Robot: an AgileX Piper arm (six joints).
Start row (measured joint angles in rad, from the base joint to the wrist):
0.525 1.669 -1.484 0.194 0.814 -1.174
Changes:
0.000 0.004 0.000 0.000 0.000 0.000
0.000 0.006 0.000 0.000 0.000 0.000
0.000 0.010 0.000 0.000 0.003 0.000
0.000 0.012 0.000 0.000 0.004 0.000
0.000 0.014 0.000 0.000 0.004 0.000
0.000 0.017 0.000 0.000 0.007 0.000
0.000 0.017 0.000 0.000 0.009 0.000
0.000 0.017 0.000 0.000 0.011 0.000
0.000 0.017 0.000 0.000 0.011 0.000
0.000 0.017 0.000 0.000 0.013 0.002
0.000 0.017 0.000 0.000 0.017 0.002
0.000 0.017 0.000 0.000 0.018 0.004
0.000 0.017 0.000 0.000 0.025 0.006
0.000 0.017 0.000 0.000 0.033 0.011
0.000 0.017 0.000 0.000 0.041 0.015
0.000 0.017 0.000 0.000 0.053 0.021
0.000 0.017 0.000 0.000 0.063 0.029
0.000 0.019 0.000 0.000 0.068 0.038
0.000 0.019 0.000 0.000 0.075 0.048
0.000 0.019 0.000 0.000 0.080 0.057
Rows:
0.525 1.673 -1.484 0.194 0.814 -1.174
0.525 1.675 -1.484 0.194 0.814 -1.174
0.525 1.679 -1.484 0.194 0.817 -1.174
0.525 1.681 -1.484 0.194 0.818 -1.174
0.525 1.683 -1.484 0.194 0.818 -1.174
0.525 1.686 -1.484 0.194 0.821 -1.174
0.525 1.686 -1.484 0.194 0.823 -1.174
0.525 1.686 -1.484 0.194 0.825 -1.174
0.525 1.686 -1.484 0.194 0.825 -1.174
0.525 1.686 -1.484 0.194 0.827 -1.172
0.525 1.686 -1.484 0.194 0.831 -1.172
0.525 1.686 -1.484 0.194 0.832 -1.170
0.525 1.686 -1.484 0.194 0.839 -1.168
0.525 1.686 -1.484 0.194 0.847 -1.163
0.525 1.686 -1.484 0.194 0.855 -1.159
0.525 1.686 -1.484 0.194 0.867 -1.153
0.525 1.686 -1.484 0.194 0.877 -1.145
0.525 1.688 -1.484 0.194 0.882 -1.136
0.525 1.688 -1.484 0.194 0.889 -1.126
0.525 1.688 -1.484 0.194 0.894 -1.117

